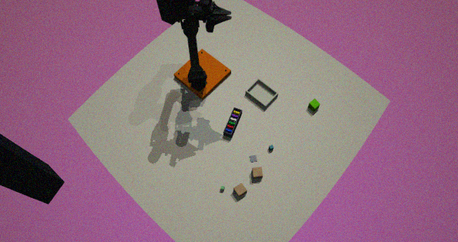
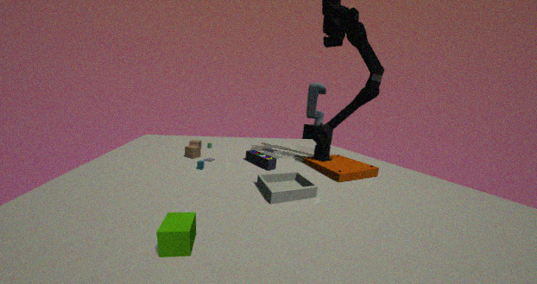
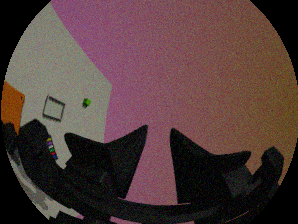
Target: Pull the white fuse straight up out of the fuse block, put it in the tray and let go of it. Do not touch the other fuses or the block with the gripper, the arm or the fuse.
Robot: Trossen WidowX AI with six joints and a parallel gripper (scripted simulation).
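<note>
My gripper tip is 130 mm short of the grey tray, 50 mm to the right of it and 560 mm above it. The rest, counted from my gripper tip: green cube (390 mm ahead, 140 mm to the left, 540 mm below); then grey tile (280 mm ahead, 250 mm to the right, 560 mm below).
</note>
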